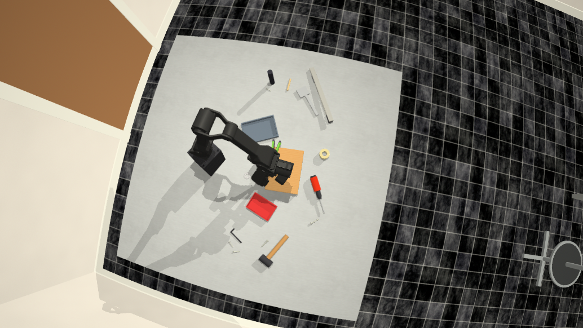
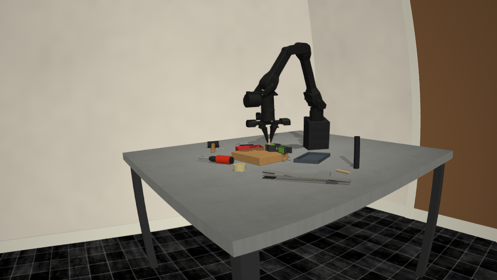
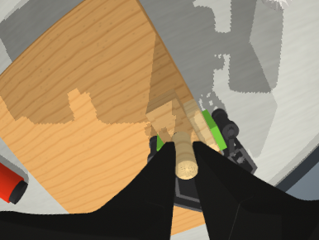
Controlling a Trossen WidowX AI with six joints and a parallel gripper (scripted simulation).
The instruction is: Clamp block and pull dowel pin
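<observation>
My gripper is now 4 cm above the dowel pin. The rest, counted from my hand: small wooden block (6 cm below); wooden board (6 cm ahead, 2 cm to the left, 8 cm below); wooden stop (1 cm behind, 6 cm below).
</observation>
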